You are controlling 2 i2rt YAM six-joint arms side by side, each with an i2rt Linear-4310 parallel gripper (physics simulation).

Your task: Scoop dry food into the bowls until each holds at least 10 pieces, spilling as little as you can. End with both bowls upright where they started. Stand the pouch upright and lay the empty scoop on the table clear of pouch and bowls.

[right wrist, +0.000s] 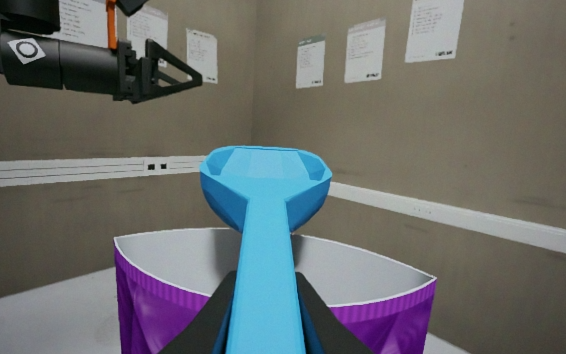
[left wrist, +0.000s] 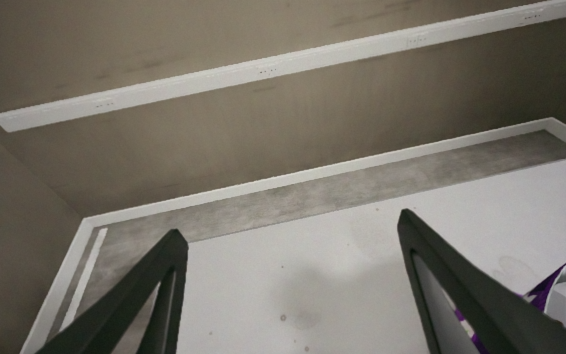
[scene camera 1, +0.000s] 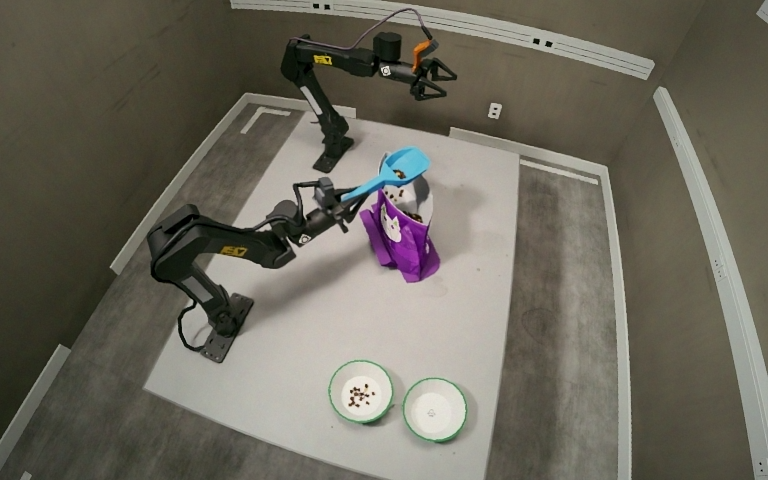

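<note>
The purple pouch stands upright and open on the table, with brown pieces inside. My right gripper is shut on the handle of the blue scoop. The scoop's bowl is above the pouch mouth and holds a few brown pieces in scene camera 1. One green-rimmed bowl stands upright with many brown pieces in it. The other green-rimmed bowl stands upright beside it with no pieces visible. My left gripper is open and empty, raised high beyond the pouch.
The grey-white table carries both arm bases along one side. The bowls are near its front edge, well away from the pouch. Part of the pouch shows at the lower right of the left wrist view. Walls surround the table.
</note>
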